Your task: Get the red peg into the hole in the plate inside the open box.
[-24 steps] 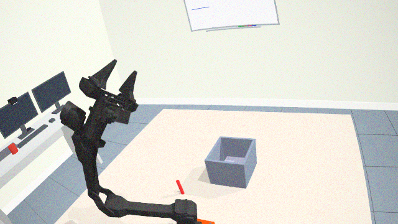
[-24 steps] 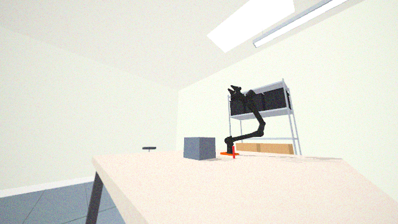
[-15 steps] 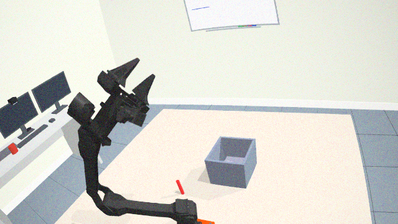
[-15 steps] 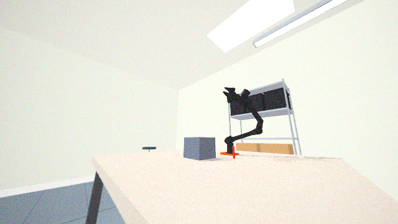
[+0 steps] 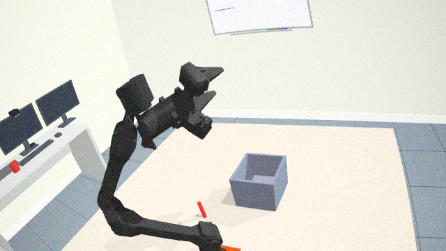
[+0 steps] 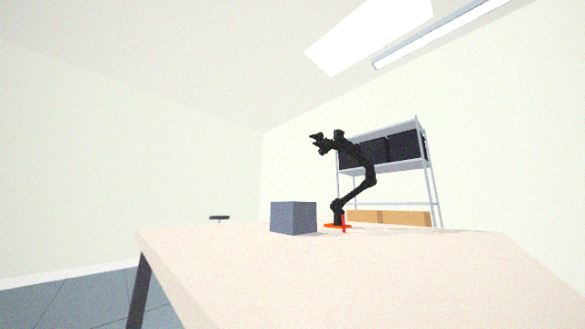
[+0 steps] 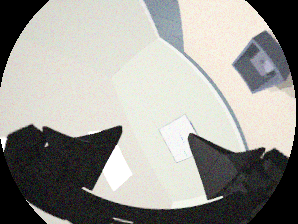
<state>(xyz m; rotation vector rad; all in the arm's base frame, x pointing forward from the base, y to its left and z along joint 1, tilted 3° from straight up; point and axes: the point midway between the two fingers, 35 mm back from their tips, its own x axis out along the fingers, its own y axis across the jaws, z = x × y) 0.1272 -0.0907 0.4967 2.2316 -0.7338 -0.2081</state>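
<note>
The red peg lies 48 cm below my gripper tip, 19 cm to the left of it and 2 cm ahead of it. Round my gripper tip: plate (47 cm below, 16 cm ahead, 1 cm to the right).
</note>
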